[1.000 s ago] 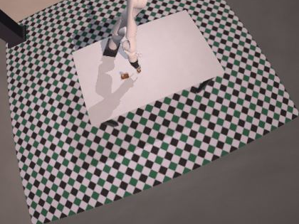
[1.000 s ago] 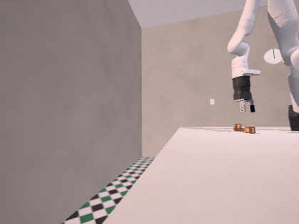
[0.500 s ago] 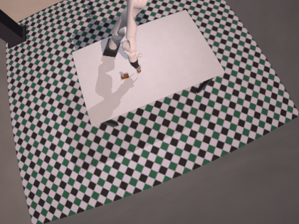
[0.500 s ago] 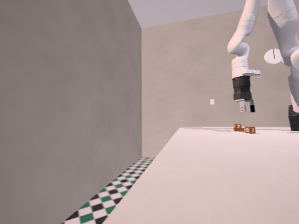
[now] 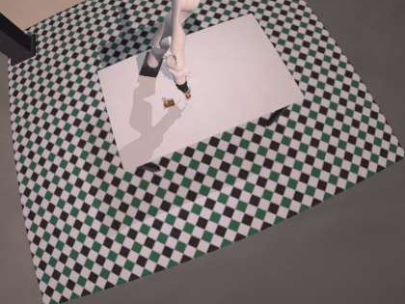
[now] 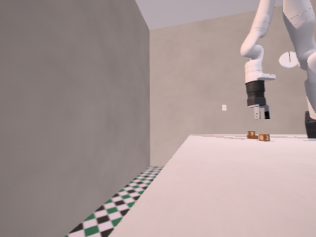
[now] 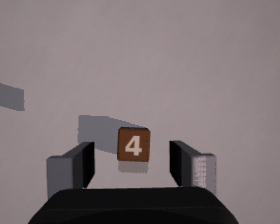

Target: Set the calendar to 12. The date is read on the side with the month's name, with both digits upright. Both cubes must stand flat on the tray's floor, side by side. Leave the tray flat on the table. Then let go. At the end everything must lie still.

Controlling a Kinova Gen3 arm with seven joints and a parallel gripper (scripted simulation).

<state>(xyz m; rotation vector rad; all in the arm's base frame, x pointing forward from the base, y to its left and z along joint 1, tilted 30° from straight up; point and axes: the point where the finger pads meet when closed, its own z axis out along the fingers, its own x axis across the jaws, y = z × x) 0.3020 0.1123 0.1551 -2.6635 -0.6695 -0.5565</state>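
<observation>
The brown cube is 100 mm below my hand. Round my hand: brown wooden tray 150 mm to the right, 110 mm below, 10 mm ahead.
</observation>
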